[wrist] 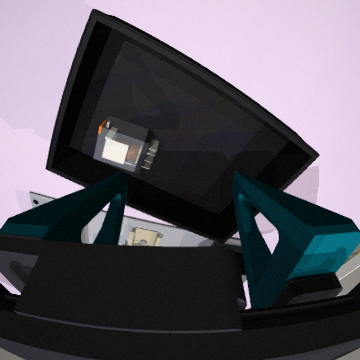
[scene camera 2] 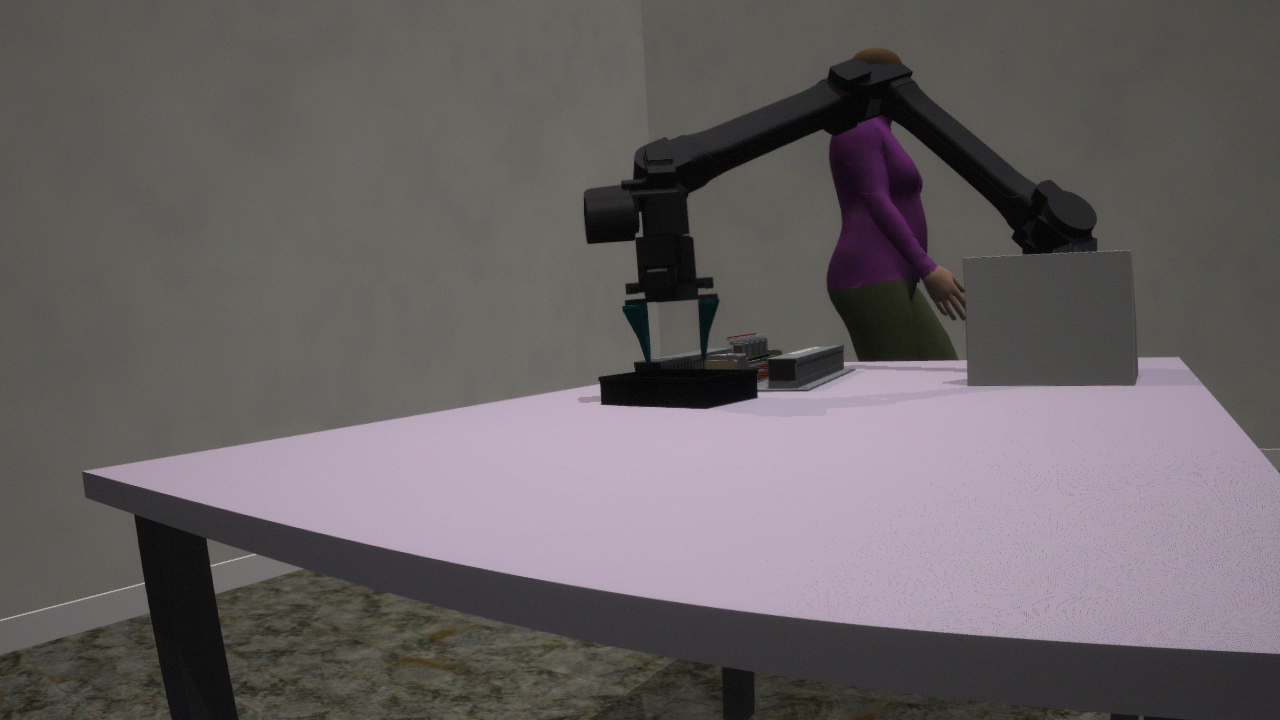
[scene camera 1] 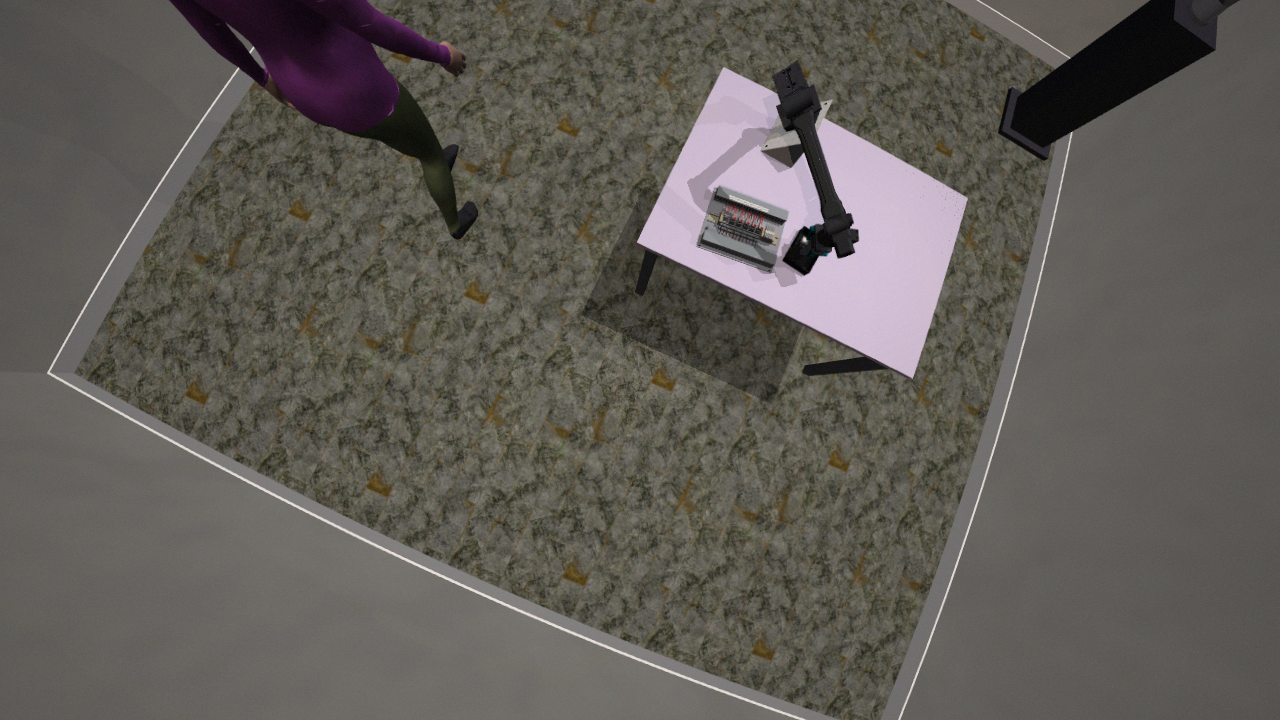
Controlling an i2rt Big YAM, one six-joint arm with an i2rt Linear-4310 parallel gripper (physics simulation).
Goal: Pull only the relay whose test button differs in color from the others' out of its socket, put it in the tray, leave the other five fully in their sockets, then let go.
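Where they show: gripper, between the fingertips: (wrist: 179,179) (scene camera 2: 676,360) (scene camera 1: 808,248); arm's base, origin of its link: (scene camera 2: 1068,304).
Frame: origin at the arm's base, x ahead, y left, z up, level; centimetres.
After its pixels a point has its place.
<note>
A relay (wrist: 121,150) @(x 42.7, y 21.1, z -7.6 cm) with a clear case, an orange test button and metal pins lies on its side in the black tray (wrist: 205,75) @(x 45.7, y 28.1, z -6.5 cm) (scene camera 2: 677,390) @(x 43.1, y 28.6, z -7.9 cm), near the tray's left end in the wrist view. My gripper (wrist: 179,179) @(x 46.7, y 22.3, z -5.0 cm) (scene camera 2: 675,358) @(x 46.7, y 22.3, z -5.0 cm) is open and empty. Its teal fingers stand wide apart above the tray, with the relay beyond the left fingertip in the wrist view. The relay does not show in scene camera 2. The socket panel (scene camera 1: 742,229) @(x 50.4, y -4.1, z -6.6 cm) stands beside the tray (scene camera 1: 802,257) @(x 48.5, y 23.3, z -9.7 cm); its other relays are too small to tell one from another.
The grey duct (scene camera 2: 805,365) @(x 36.1, y 5.3, z -7.1 cm) of the panel stands behind the tray in scene camera 2. A grey box (scene camera 2: 1049,317) @(x 2.3, y 5.8, z -1.5 cm) stands below the arm's base. The lilac table's near edge (scene camera 1: 850,347) @(x 73.7, y 55.9, z -10.6 cm) runs past the tray. A person in purple (scene camera 1: 331,76) stands on the floor away from the table.
</note>
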